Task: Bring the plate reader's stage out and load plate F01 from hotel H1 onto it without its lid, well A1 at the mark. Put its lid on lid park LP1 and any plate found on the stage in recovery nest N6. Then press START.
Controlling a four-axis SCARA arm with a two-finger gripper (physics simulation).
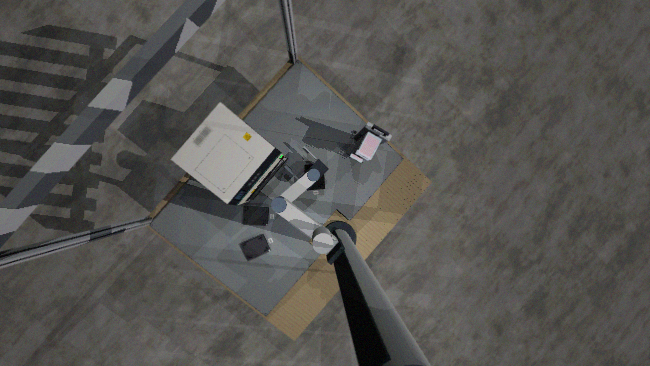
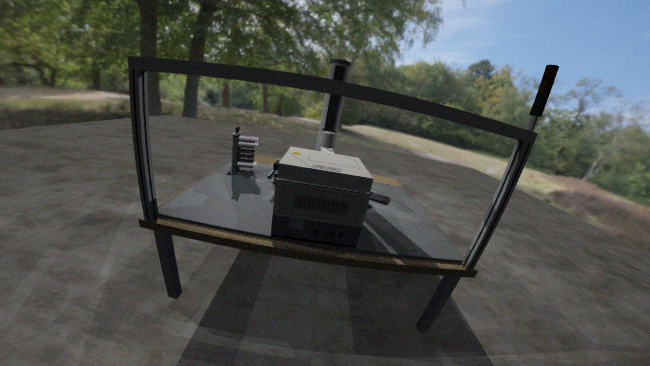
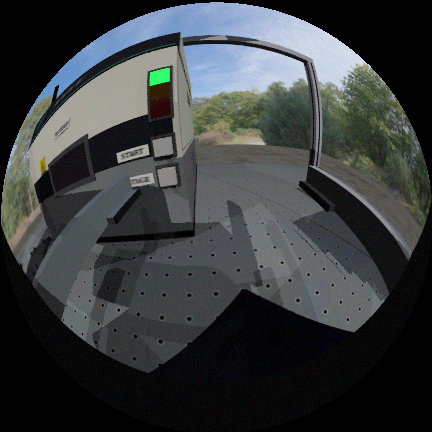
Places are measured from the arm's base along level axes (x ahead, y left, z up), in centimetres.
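Where they show: gripper, fingertip midpoint: (image 1: 294, 156) (image 3: 220, 173).
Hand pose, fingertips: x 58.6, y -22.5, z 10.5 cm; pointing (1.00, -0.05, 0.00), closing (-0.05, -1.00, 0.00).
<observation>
Each offset is from my fingertips to the top centre of the thing. "spot": to the spot under its first point. Level surfaces: height alone.
The plate reader @(dx +21.8, dy +21.7, dz +21.3 cm) (image 1: 225, 152) (image 2: 322, 192) (image 3: 110, 95) is a pale box with a dark base. Its green lamp @(dx +3.5, dy +5.1, dz +11.6 cm) (image 3: 160, 76) is lit. The START button @(dx +3.5, dy +5.1, dz +3.4 cm) (image 3: 163, 146) is above the stage button @(dx +3.5, dy +5.1, dz +0.2 cm) (image 3: 167, 176), whose label is partly hidden. No stage shows outside the reader. My gripper (image 3: 220, 173) is open and empty, in front of the reader's button end; its left finger is near the buttons, apart from them. A hotel (image 1: 378, 131) (image 2: 235, 152) holds several plates, with a pink-topped plate @(dx -28.6, dy -31.0, dz +15.6 cm) (image 1: 369, 145) uppermost. F01 and the hotel label cannot be read.
Two dark nests or parks @(spot: dx -5.8, dy +45.5, dz -8.2 cm) (image 1: 256, 215) @(spot: dx -19.2, dy +62.1, dz -8.0 cm) (image 1: 255, 247) lie on the deck @(dz -9.2 cm) (image 1: 200, 220) beside the reader; their labels are unreadable. Another dark pad @(spot: dx -21.8, dy +3.1, dz -3.3 cm) (image 1: 317, 183) is partly under the arm (image 1: 301, 220). A frame post @(dx +43.8, dy -48.0, dz +47.5 cm) (image 2: 141, 145) (image 3: 316, 115) rises at the table's corner.
</observation>
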